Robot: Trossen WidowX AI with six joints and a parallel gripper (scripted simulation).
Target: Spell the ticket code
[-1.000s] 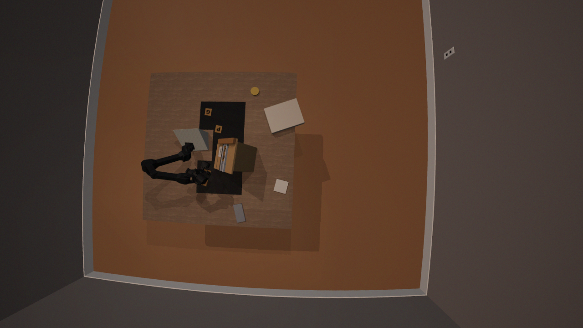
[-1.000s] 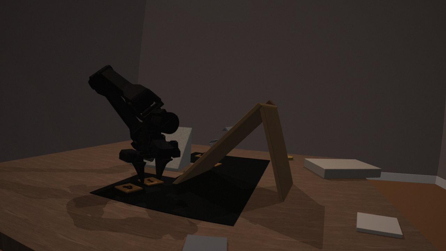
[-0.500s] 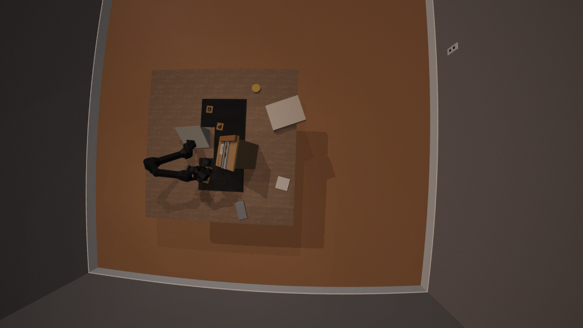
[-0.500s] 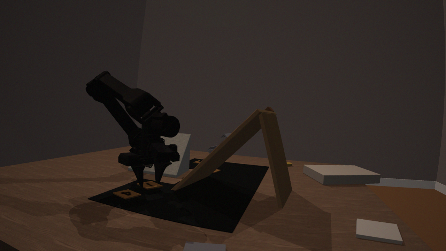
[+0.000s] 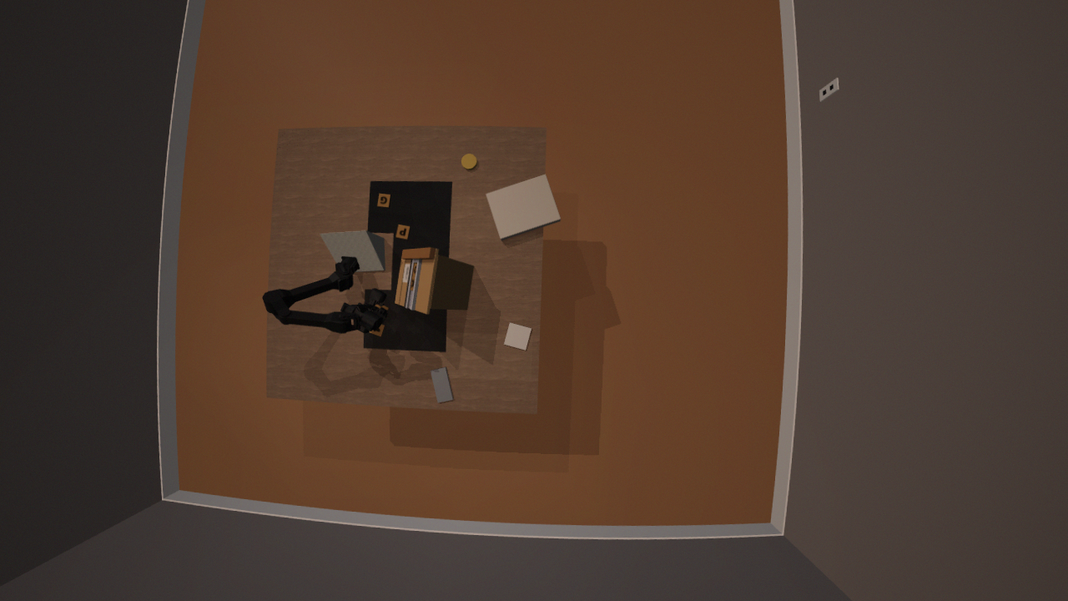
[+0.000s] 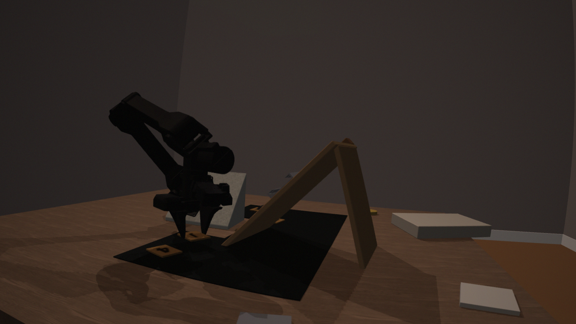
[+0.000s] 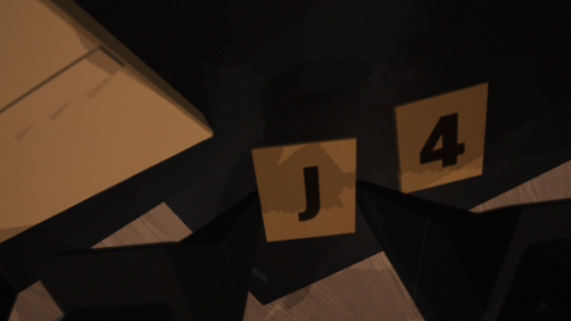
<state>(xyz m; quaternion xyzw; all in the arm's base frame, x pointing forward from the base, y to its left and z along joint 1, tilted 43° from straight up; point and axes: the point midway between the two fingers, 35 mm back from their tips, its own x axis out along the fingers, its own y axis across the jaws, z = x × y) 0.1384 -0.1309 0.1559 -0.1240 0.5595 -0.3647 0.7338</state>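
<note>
My gripper tip is now 2 cm past the 4 tile, 9 cm to the left of it and 2 cm above it. From my gripper tip the other things lie so: black mat: 6 cm ahead, 22 cm to the left, 2 cm below; then white ticket: 14 cm ahead, 17 cm to the left, 6 cm above; then j tile: right at my gripper tip.
</note>
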